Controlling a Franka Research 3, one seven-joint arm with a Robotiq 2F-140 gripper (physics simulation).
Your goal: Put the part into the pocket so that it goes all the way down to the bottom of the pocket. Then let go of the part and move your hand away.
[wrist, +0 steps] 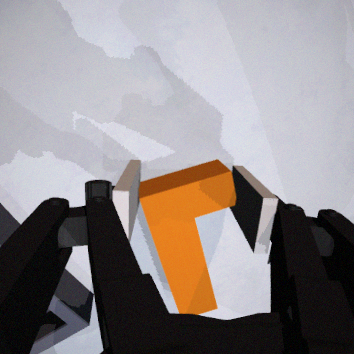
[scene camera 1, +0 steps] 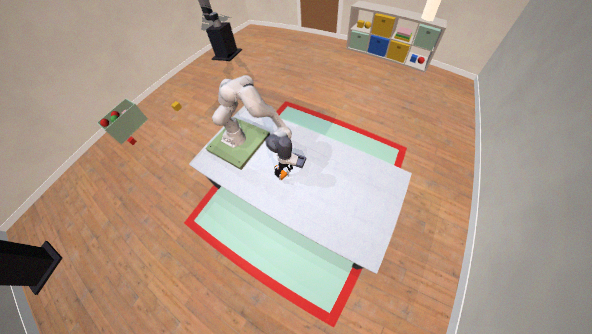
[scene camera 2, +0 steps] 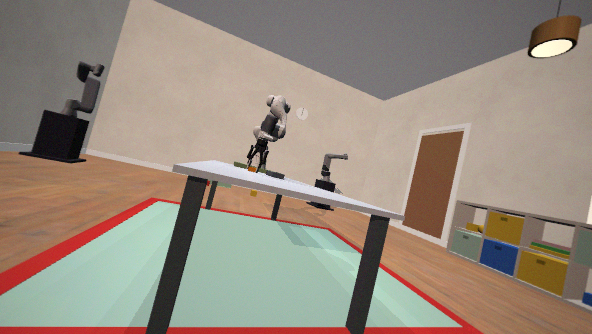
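The orange L-shaped part [scene camera 1: 284,174] [scene camera 2: 252,169] [wrist: 175,240] is at the table top; whether it touches the table cannot be told. My gripper [scene camera 1: 283,171] [scene camera 2: 253,168] [wrist: 185,182] points down, shut on the part, with its pads at the two ends of the short arm. In the wrist view, the long arm runs back toward the palm, slightly slanted. The dark grey block with the pocket [scene camera 1: 301,161] [scene camera 2: 276,175] [wrist: 75,319] lies beside the gripper, apart from the part. In the wrist view it is at the lower left, largely hidden by a finger, and the pocket's inside is mostly hidden.
The arm stands on a green base plate [scene camera 1: 251,152] at one end of the white table [scene camera 1: 345,200] [scene camera 2: 310,192]. The block lies close beside the gripper. A shelf unit [scene camera 1: 396,11] and other robots on black stands [scene camera 1: 223,42] [scene camera 2: 60,135] are away from the table.
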